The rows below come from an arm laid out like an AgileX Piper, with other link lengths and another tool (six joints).
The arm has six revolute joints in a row. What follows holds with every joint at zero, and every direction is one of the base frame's. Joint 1 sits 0.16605 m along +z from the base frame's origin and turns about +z. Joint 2 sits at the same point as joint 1 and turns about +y. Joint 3 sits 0.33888 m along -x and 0.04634 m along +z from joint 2 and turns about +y. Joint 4 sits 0.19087 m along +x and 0.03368 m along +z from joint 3 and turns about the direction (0.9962, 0, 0.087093). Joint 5 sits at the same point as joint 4 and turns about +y. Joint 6 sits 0.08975 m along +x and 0.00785 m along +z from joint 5 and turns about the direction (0.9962, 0, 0.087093). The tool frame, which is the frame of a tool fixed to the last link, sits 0.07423 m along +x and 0.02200 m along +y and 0.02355 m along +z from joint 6; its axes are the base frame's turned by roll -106.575, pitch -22.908 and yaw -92.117 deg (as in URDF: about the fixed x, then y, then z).
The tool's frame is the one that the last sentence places.
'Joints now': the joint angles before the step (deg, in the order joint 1, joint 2, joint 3, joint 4, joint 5, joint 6). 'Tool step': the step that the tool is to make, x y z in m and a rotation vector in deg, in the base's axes. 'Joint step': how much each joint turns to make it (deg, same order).
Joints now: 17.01, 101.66, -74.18, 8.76, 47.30, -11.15
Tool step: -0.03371, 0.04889, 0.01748, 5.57, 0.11, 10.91
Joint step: 6.00, -2.05, 0.00, 8.73, 1.72, -8.42
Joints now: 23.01, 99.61, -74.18, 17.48, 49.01, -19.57
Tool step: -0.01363, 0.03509, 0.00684, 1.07, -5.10, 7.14
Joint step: 6.17, -0.29, 0.00, 0.23, -4.40, -2.59
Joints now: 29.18, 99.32, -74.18, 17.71, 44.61, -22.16
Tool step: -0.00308, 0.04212, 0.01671, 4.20, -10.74, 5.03
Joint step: 6.71, 0.00, 0.00, -0.01, -11.49, -1.95
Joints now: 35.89, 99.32, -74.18, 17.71, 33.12, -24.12
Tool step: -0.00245, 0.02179, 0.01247, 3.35, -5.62, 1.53
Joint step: 3.42, 0.00, 0.00, -0.01, -6.81, -0.07
